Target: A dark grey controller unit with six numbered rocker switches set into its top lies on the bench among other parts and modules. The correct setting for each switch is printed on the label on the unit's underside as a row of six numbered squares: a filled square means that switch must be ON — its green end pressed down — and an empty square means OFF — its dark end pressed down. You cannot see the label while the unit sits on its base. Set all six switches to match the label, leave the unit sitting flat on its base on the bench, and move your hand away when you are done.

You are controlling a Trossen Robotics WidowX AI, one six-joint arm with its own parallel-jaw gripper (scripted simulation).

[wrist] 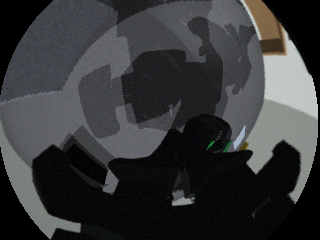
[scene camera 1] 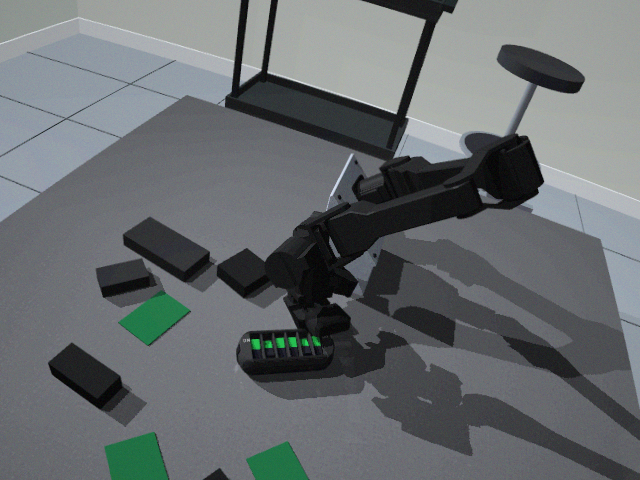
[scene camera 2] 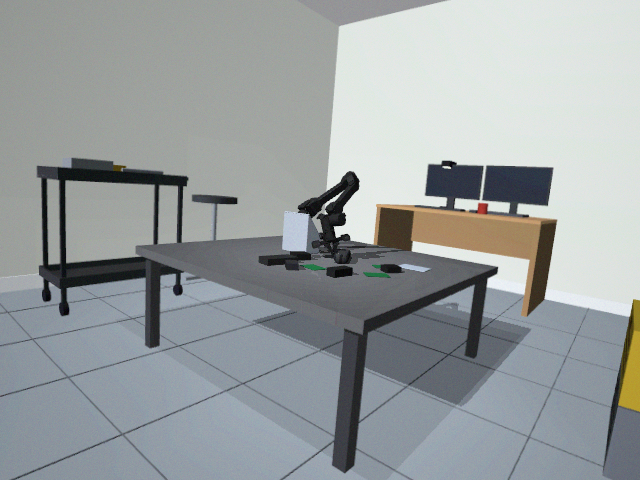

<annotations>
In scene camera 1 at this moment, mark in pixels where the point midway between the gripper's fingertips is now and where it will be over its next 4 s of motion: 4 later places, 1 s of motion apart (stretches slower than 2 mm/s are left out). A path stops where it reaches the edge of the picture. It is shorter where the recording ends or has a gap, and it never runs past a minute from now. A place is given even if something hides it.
My gripper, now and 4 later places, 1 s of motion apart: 304,338; 308,351; 290,308; 249,368; 247,387
</annotations>
